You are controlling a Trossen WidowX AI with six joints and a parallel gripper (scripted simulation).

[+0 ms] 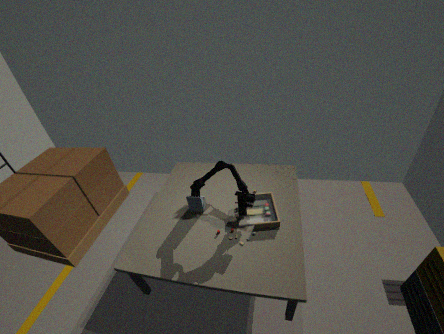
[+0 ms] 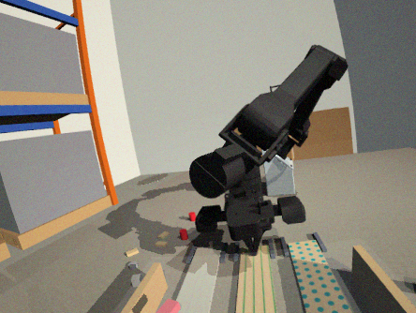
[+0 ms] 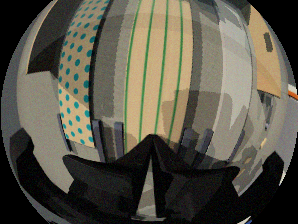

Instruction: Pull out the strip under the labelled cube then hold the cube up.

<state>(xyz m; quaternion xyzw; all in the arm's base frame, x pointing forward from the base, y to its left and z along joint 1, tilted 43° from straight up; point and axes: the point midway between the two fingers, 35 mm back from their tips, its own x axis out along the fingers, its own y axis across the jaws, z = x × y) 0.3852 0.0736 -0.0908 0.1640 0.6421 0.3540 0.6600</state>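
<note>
The strip is 9 cm ahead of my gripper tip and 2 cm to the left of it.
</note>
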